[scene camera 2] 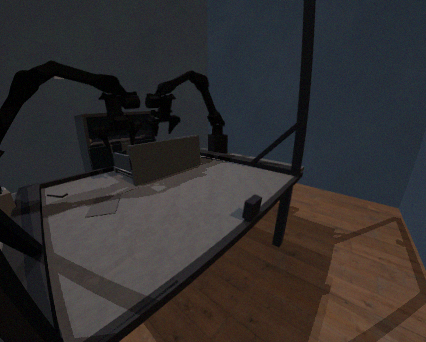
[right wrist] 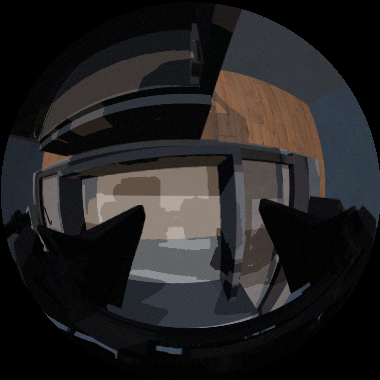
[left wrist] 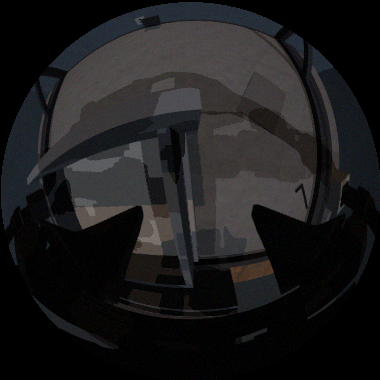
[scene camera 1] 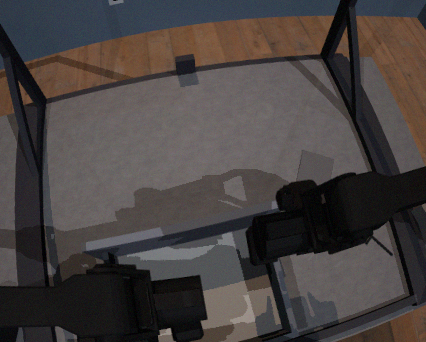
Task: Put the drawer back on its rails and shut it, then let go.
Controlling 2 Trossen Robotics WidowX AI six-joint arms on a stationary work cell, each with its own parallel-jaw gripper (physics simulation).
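Places are measured from the left arm's base along level axes (x ahead, y left, z up), in centimetres.
Where they show: left gripper, fingertip midpoint: (scene camera 2: pixel 122 149) (left wrist: pixel 198 211); right gripper, fingertip midpoint: (scene camera 2: pixel 162 134) (right wrist: pixel 203 208); left arm's base at its link origin: (right wrist: pixel 28 218) (left wrist: pixel 344 193); right arm's base at its link origin: (scene camera 2: pixel 217 134) (left wrist: pixel 29 211).
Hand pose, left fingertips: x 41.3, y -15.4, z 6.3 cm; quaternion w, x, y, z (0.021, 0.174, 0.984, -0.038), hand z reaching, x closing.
Observation:
Each offset is from my left fingertips to the top centre of the thing. "*": to the spot under its first point.
The drawer (scene camera 1: pixel 200 231) (scene camera 2: pixel 166 159) (left wrist: pixel 178 102) (right wrist: pixel 233 215) stands upright on the table, its pale grey front panel facing away from the cabinet (scene camera 2: pixel 81 142) (right wrist: pixel 130 104). The cabinet is dark inside, with an open front. Its rails and their contact with the drawer are not clear. My left gripper (scene camera 2: pixel 120 137) (left wrist: pixel 198 211) is open and empty above one drawer side wall, which runs between its fingers in the left wrist view. My right gripper (scene camera 2: pixel 165 129) (right wrist: pixel 203 208) is open and empty above the drawer's other side. In scene camera 1 the fingertips are hidden.
A small dark block @[dx -5.6, dy -54.0, dz -7.7 cm] (scene camera 1: pixel 185 65) (scene camera 2: pixel 252 207) (left wrist: pixel 151 21) stands at the table's far edge. A flat grey square @[* dx -20.8, dy -13.6, dz -13.3 cm] (scene camera 1: pixel 316 164) (scene camera 2: pixel 103 206) (left wrist: pixel 262 95) and a thin bent black piece @[dx -23.2, dy +12.9, dz -12.9 cm] (scene camera 2: pixel 57 195) (left wrist: pixel 303 194) lie on the table. Dark frame posts (scene camera 1: pixel 356 75) (scene camera 2: pixel 306 75) rise at its corners.

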